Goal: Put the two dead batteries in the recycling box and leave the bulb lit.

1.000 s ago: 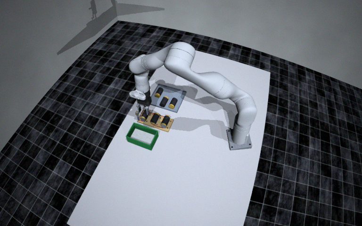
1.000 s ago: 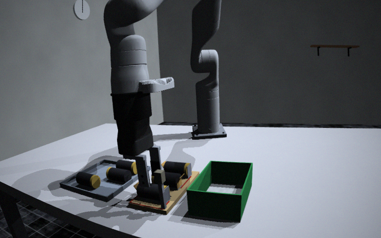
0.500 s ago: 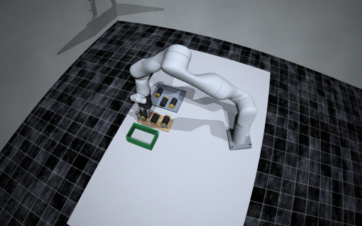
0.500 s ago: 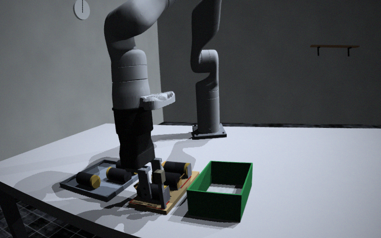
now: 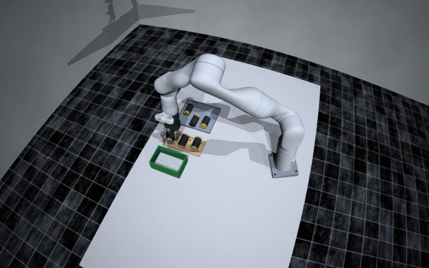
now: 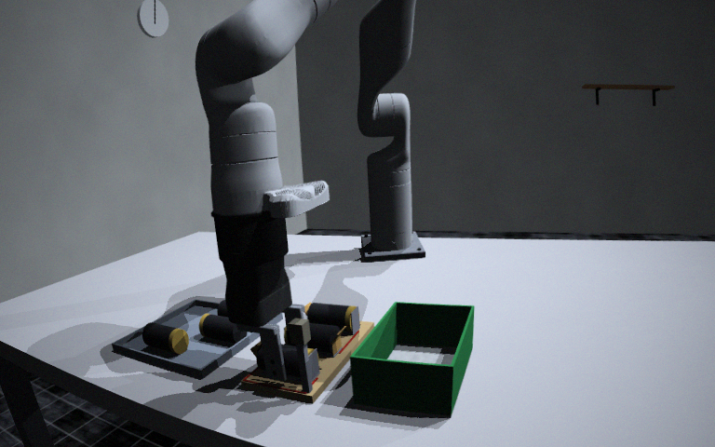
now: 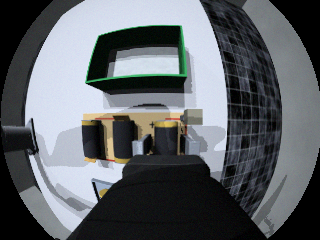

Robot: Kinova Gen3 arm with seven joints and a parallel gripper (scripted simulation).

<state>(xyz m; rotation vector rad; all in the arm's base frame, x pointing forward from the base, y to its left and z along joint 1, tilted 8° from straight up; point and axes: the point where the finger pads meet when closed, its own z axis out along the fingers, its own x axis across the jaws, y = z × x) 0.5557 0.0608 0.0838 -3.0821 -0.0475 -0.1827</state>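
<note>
Now: hand 60 mm past the grey tray, 190 mm to the left of it and 30 mm above it. The rest, counted from my hand: green recycling box (50 mm behind, 140 mm to the left, 20 mm below).
</note>
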